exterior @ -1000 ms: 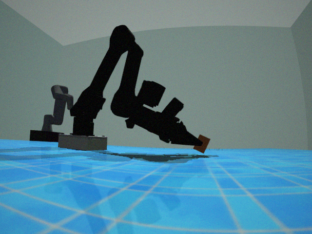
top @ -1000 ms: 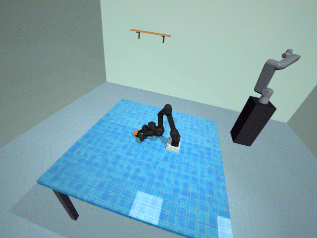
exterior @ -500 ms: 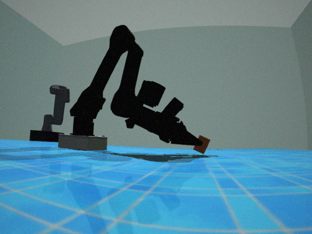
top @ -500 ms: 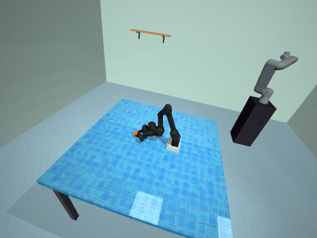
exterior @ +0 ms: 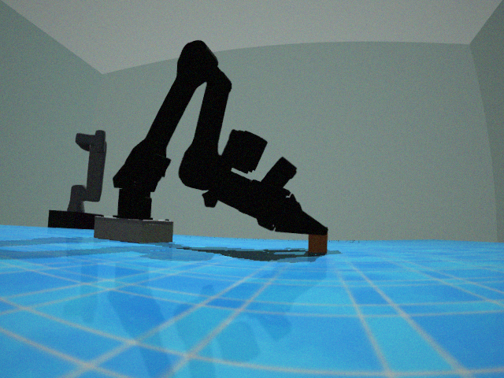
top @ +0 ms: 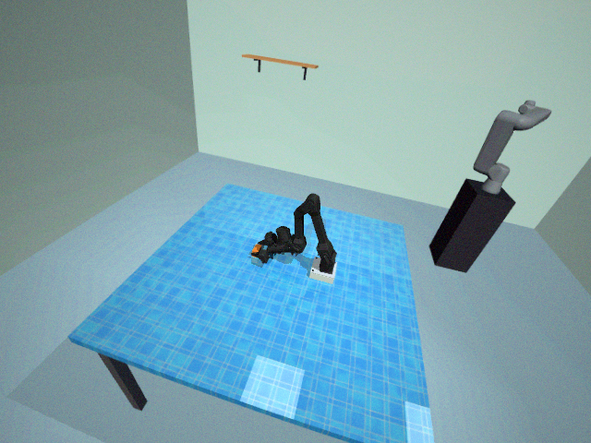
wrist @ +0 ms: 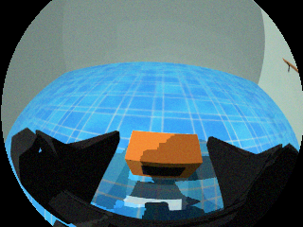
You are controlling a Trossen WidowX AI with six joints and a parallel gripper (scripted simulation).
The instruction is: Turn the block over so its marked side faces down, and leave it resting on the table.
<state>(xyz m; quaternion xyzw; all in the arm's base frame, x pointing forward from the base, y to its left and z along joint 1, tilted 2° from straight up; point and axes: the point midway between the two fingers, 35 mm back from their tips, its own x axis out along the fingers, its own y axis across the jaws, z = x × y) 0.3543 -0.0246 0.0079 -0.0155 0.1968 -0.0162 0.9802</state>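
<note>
The block is 20 mm behind my gripper tip and 10 mm below it.
</note>
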